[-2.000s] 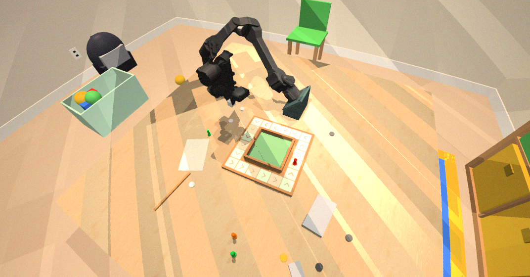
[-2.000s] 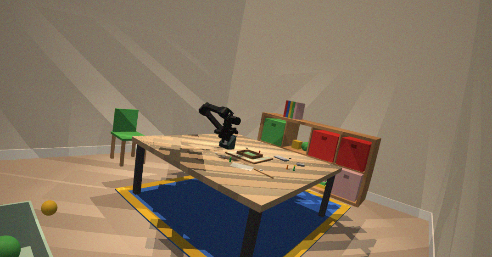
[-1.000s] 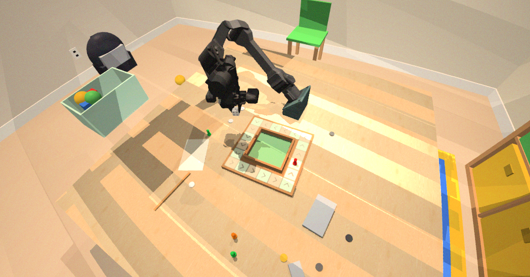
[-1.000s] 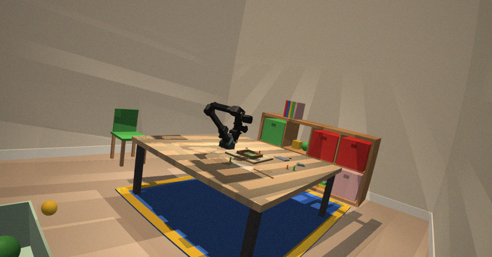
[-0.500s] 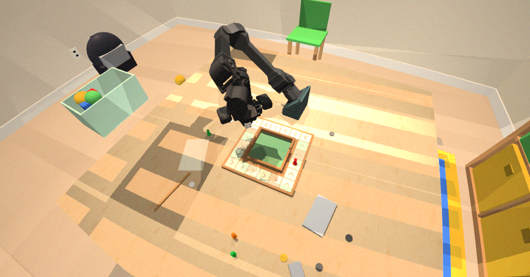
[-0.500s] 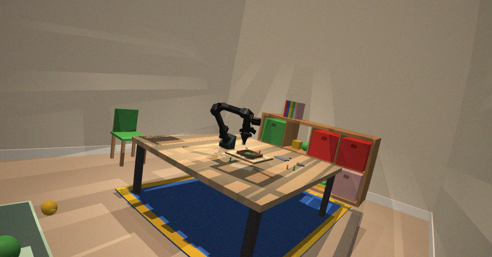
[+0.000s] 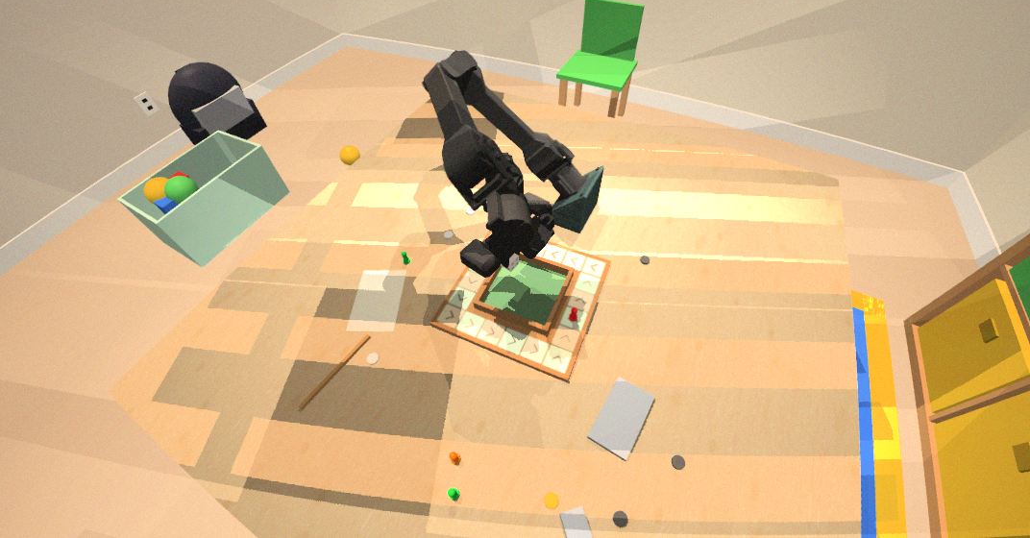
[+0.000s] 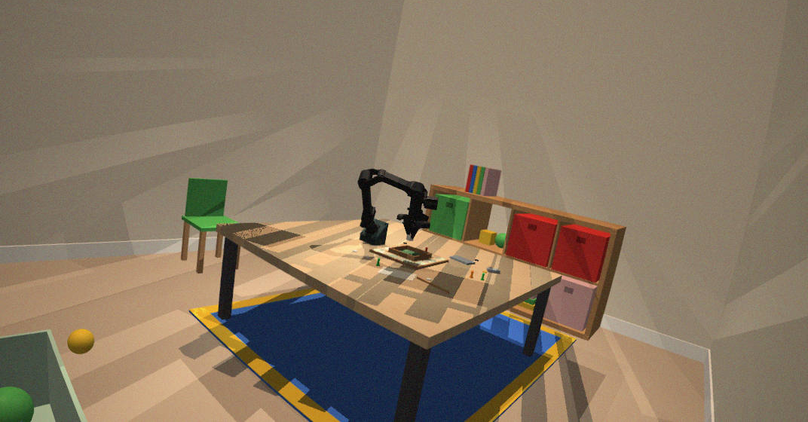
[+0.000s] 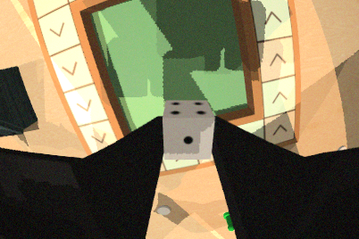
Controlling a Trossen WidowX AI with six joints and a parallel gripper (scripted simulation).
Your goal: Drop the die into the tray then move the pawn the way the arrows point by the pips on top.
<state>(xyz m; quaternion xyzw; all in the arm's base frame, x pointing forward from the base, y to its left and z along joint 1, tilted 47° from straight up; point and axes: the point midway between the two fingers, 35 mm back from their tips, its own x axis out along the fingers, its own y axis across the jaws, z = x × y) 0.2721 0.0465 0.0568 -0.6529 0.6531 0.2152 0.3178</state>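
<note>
Now: the red pawn 140 mm to the left of my gripper tip and 70 mm below it. Round my gripper tip: green dice tray: 90 mm below, 30 mm to the left, 10 mm behind; then white card: 240 mm to the right, 160 mm ahead, 100 mm below; then white die: right at my gripper tip.
</note>
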